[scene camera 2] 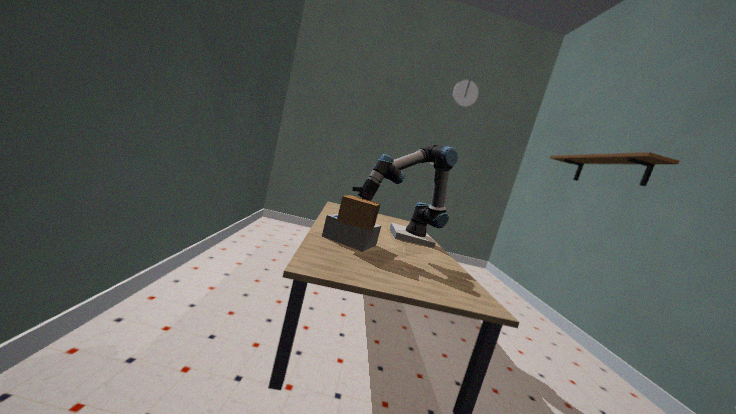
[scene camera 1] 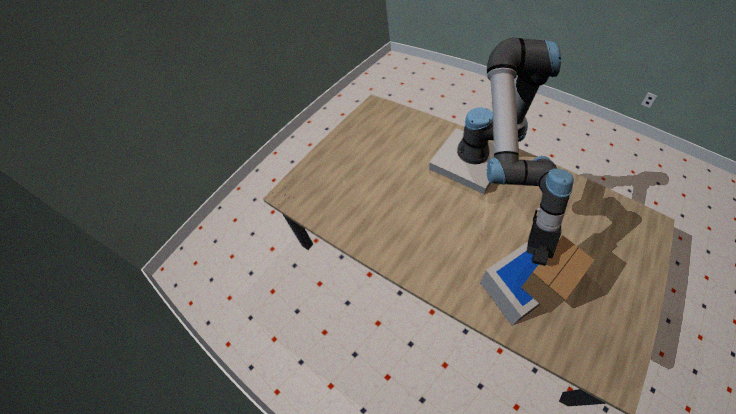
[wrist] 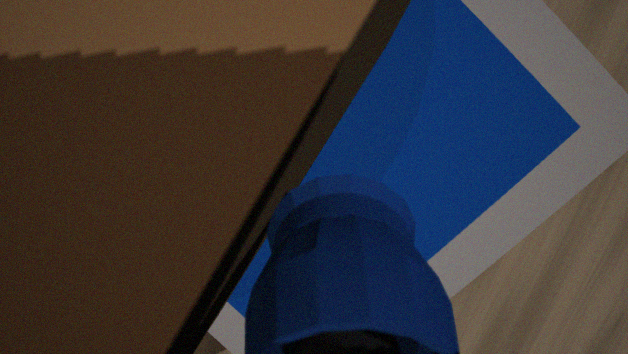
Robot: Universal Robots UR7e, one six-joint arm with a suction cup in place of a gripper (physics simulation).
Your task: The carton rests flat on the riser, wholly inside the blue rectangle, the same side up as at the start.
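Places are measured from the arm's base along level axes (x back, y left, z down), in metres.
Pixels of known places: hand at its tool point: [wrist: 340, 239]; arm's base at its link origin: [scene camera 2: 415, 233] [scene camera 1: 472, 152].
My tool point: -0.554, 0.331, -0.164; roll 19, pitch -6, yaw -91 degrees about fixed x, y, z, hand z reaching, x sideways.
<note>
Ahead of a thing's pixels: the offset from my tool point to its top centre, as dx, dy, dz. Level surfaces: height alone.
The brown carton {-0.015, +0.084, -0.044} [scene camera 1: 571, 270] [scene camera 2: 358, 212] [wrist: 150, 175] stands on the grey riser {-0.006, +0.009, +0.086} [scene camera 1: 498, 297] [scene camera 2: 349, 236] [wrist: 545, 45], turned at an angle to it. The blue rectangle {-0.006, +0.009, +0.086} [scene camera 1: 513, 275] [wrist: 475, 125] shows beside the carton on the left in scene camera 1. The carton covers the rectangle's right part and appears to reach over the riser's edge; its far base edges are hidden. My suction gripper [wrist: 345, 210] is off and holds nothing. In the wrist view the bluish cup is beside the carton's edge, over the blue. Whether it touches the carton is unclear.
The wooden table {dz +0.207} [scene camera 1: 370, 195] [scene camera 2: 329, 262] bears the riser near one end. The arm's base stands on a pale plate [scene camera 1: 452, 167] [scene camera 2: 411, 237] farther back. A wall shelf [scene camera 2: 615, 158] hangs at the right in scene camera 2.
</note>
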